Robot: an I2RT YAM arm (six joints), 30 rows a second.
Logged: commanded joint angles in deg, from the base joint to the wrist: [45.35 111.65 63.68 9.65 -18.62 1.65]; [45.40 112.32 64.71 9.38 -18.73 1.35]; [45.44 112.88 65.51 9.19 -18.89 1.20]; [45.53 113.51 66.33 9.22 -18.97 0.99]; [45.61 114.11 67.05 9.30 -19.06 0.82]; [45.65 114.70 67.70 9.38 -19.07 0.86]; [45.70 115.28 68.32 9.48 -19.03 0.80]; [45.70 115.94 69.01 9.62 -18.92 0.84]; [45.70 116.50 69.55 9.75 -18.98 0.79]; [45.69 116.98 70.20 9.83 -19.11 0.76]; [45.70 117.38 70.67 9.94 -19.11 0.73]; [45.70 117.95 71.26 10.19 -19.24 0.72]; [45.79 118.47 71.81 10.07 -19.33 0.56]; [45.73 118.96 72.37 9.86 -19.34 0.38]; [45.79 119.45 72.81 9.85 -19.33 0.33]
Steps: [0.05 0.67 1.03 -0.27 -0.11 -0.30]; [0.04 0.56 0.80 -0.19 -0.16 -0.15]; [0.09 0.63 0.82 0.03 -0.08 -0.21]; [0.08 0.60 0.72 0.08 -0.09 -0.17]; [0.04 0.59 0.65 0.08 -0.01 0.04]; [0.05 0.58 0.62 0.10 0.04 -0.06]; [0.00 0.66 0.69 0.14 0.11 0.04]; [0.00 0.56 0.54 0.13 -0.06 -0.05]; [-0.01 0.48 0.65 0.08 -0.13 -0.03]; [0.01 0.40 0.47 0.11 0.00 -0.03]; [0.00 0.57 0.59 0.25 -0.13 -0.01]; [0.09 0.52 0.55 -0.12 -0.09 -0.16]; [-0.06 0.49 0.56 -0.21 -0.01 -0.18]; [0.06 0.49 0.44 -0.01 0.01 -0.05]
